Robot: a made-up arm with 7 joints. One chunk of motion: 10 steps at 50 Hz.
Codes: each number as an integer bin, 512 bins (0 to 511) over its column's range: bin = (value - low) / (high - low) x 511, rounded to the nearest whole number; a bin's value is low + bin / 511 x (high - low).
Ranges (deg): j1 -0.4..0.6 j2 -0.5..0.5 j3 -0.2..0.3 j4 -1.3..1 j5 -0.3..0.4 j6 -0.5..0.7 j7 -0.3..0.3
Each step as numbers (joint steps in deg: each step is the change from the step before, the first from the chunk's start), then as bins.
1 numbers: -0.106 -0.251 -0.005 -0.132 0.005 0.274 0.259
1 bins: 150 127 199 259 223 330 476
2 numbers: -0.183 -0.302 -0.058 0.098 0.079 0.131 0.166
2 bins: 111 101 145 311 277 269 397
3 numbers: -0.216 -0.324 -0.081 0.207 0.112 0.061 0.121
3 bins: 94 90 122 335 301 239 359
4 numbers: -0.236 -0.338 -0.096 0.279 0.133 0.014 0.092
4 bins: 84 83 106 351 316 219 334
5 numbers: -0.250 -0.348 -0.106 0.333 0.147 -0.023 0.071
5 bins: 77 78 96 363 326 203 316
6 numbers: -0.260 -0.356 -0.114 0.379 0.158 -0.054 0.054
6 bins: 72 74 88 373 334 190 301
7 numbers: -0.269 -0.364 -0.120 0.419 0.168 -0.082 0.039
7 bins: 67 69 82 382 342 178 289
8 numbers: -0.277 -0.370 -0.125 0.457 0.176 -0.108 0.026
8 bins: 63 66 77 390 347 167 278
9 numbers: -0.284 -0.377 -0.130 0.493 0.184 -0.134 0.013
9 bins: 59 63 72 398 353 156 267
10 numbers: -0.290 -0.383 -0.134 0.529 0.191 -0.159 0.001
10 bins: 56 60 67 406 358 145 256
